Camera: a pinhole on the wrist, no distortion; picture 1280 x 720 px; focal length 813.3 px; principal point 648.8 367.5 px. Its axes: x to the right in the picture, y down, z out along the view. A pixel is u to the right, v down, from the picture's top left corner.
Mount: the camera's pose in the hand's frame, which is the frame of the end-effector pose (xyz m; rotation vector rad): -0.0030 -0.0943 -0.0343 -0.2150 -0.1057 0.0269
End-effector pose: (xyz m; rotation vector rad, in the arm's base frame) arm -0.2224 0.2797 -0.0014 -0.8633 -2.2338 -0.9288
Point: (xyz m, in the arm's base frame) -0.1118 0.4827 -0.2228
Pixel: 381.8 684.7
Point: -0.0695 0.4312 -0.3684
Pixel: 107.8 525.2
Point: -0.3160 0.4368 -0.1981
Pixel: 678.0 286.6
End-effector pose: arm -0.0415 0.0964 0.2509 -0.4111 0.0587 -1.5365
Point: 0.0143 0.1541 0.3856
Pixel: 657.0 618.3
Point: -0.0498 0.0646 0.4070
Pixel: 1068.8 380.0
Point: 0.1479 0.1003 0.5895
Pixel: 897.9 527.8
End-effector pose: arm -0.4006 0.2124 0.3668 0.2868 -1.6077 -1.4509
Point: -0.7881 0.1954 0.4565
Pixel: outside the picture
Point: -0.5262 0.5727 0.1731
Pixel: 117.8 154.3
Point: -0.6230 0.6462 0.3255
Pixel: 421.3 350.4
